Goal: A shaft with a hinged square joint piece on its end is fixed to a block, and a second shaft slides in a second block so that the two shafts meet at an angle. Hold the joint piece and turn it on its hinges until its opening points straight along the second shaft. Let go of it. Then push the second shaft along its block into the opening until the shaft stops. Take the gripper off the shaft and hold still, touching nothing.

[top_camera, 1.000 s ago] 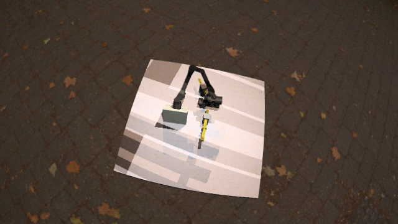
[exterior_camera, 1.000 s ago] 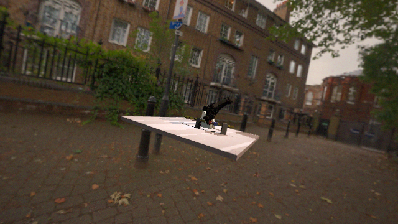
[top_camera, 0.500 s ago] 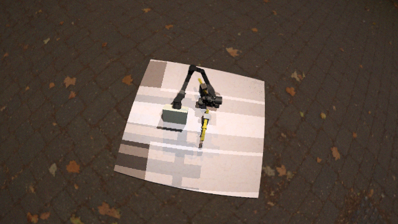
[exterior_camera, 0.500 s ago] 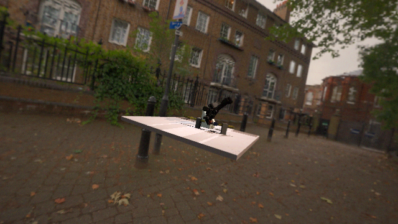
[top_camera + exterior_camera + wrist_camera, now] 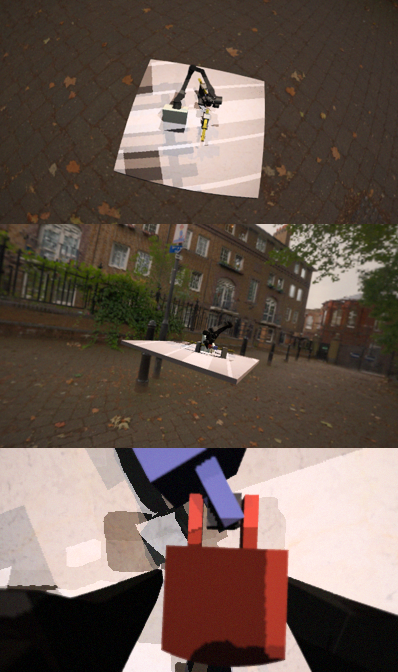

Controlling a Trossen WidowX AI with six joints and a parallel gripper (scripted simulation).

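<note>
Right now my gripper tip is 10 mm to the right of the red square joint piece and 40 mm below it.
</note>
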